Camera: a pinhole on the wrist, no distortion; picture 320 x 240 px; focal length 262.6 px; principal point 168.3 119.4 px. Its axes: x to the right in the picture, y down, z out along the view. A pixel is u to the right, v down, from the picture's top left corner.
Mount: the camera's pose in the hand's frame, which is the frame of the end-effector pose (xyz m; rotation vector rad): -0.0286 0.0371 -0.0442 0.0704 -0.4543 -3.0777
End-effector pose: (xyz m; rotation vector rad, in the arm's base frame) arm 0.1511 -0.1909 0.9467 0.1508 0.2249 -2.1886
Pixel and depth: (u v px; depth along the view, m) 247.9 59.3 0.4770
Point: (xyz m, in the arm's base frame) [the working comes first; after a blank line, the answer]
In the camera's frame: 0.1446 -0.1092 0.4770

0.4796 -0.2729 1.3210
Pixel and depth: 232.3 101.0 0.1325
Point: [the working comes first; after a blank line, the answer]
In the camera's frame: 0.0323 -0.0093 0.1325

0.2559 -0.2025 1.0274
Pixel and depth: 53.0 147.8 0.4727
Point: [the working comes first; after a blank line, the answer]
In the camera's frame: -0.2075 0.0511 0.4727

0.1551 -0.4835 1.3236
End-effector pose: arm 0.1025 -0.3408 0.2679 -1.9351 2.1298 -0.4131
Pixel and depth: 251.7 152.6 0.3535
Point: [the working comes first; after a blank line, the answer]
In the camera's frame: 0.1123 0.0447 0.3535

0.1403 -0.1919 -0.0498
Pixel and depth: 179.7 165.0 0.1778
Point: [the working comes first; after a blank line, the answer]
In the camera's frame: 0.0077 0.0309 0.1778

0.1005 -0.2985 0.1207
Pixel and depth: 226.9 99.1 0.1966
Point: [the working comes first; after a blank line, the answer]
In the camera's frame: 0.0439 -0.0152 0.1966

0.0606 -0.2566 0.0997
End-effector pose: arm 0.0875 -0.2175 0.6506 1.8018 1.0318 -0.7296
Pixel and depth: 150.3 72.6 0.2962
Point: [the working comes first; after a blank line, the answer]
In the camera's frame: -0.0203 -0.0528 0.2962

0.2167 -0.4715 0.6490
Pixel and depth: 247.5 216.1 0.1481
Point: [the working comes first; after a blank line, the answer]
In the camera's frame: 0.0447 0.0545 0.1481

0.0667 -0.3521 0.6794
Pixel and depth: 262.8 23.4 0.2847
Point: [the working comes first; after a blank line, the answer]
In the camera's frame: 0.1025 -0.1041 0.2847

0.1960 -0.4955 0.7787
